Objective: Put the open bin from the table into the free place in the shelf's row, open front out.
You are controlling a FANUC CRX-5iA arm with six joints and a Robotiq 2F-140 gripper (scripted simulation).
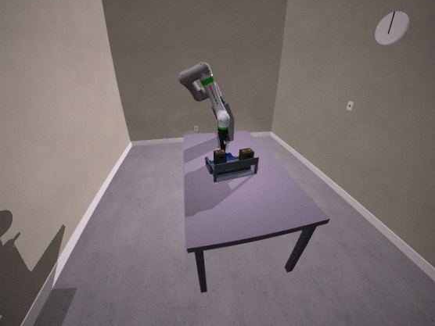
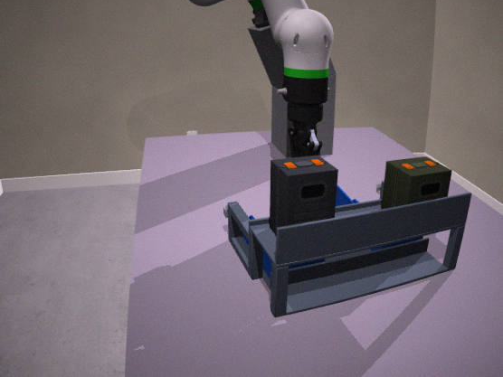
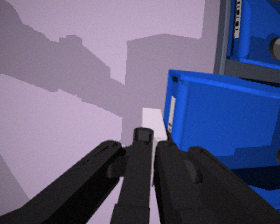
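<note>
The shelf lip lies 60 mm ahead of my hand, 10 mm to the left of it and 50 mm below it. Also, from my hand: dark green box (250 mm ahead, 130 mm to the left, 90 mm above); black box (260 mm ahead, 100 mm to the right, 100 mm above).
</note>
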